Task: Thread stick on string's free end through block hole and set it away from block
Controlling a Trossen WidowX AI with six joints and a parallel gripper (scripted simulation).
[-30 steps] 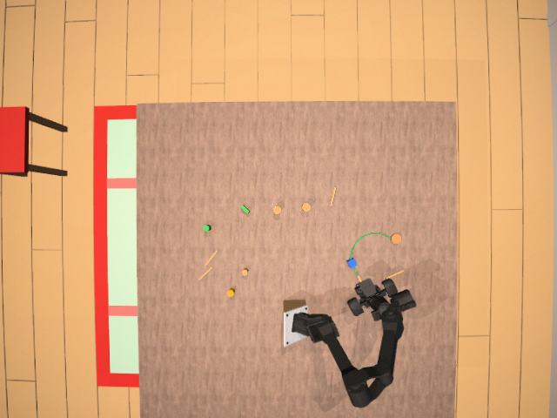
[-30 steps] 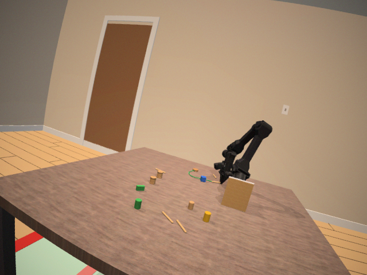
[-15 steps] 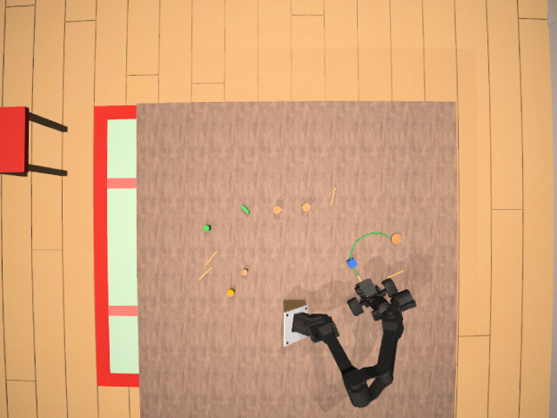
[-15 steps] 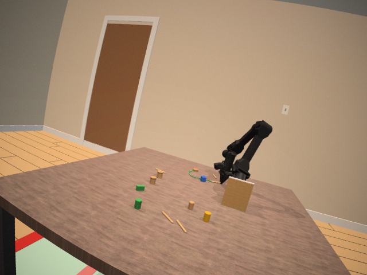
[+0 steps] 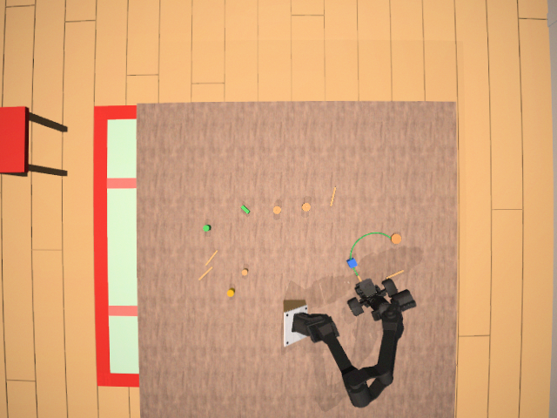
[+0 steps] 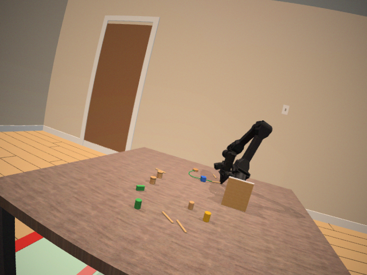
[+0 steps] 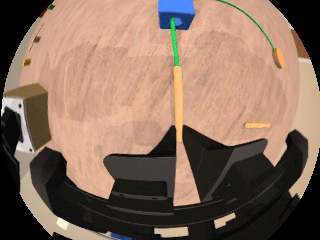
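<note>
The thin wooden stick lies 30 mm ahead of my gripper tip, 20 mm to the left of it and 10 mm above it. Round my gripper tip: yellow peg (80 mm behind, 530 mm to the left, 20 mm above); round wooden button (220 mm ahead, 90 mm to the right, 10 mm above); blue block (100 mm ahead, 70 mm to the left, 10 mm above).
</note>
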